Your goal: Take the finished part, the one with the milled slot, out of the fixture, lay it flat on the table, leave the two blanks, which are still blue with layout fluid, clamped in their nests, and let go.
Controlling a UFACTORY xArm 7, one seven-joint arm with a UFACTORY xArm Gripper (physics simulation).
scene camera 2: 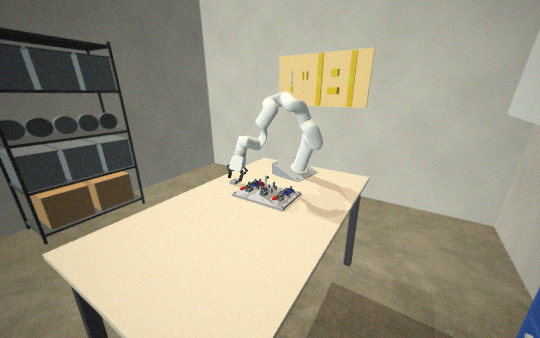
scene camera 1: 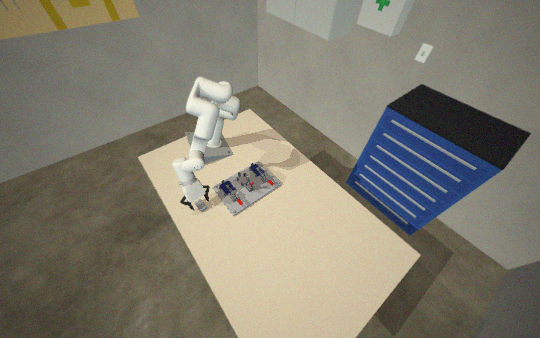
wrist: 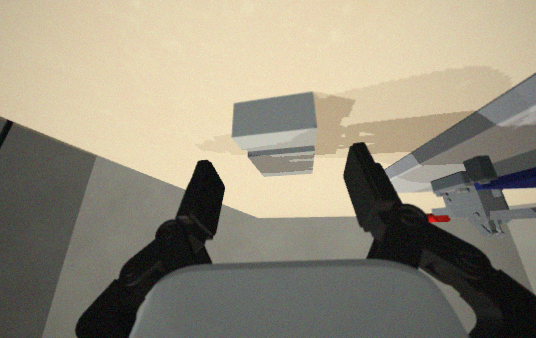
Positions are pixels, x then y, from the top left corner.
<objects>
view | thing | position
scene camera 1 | fixture plate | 261,189
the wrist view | my gripper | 279,166
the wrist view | finished part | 279,133
</objects>
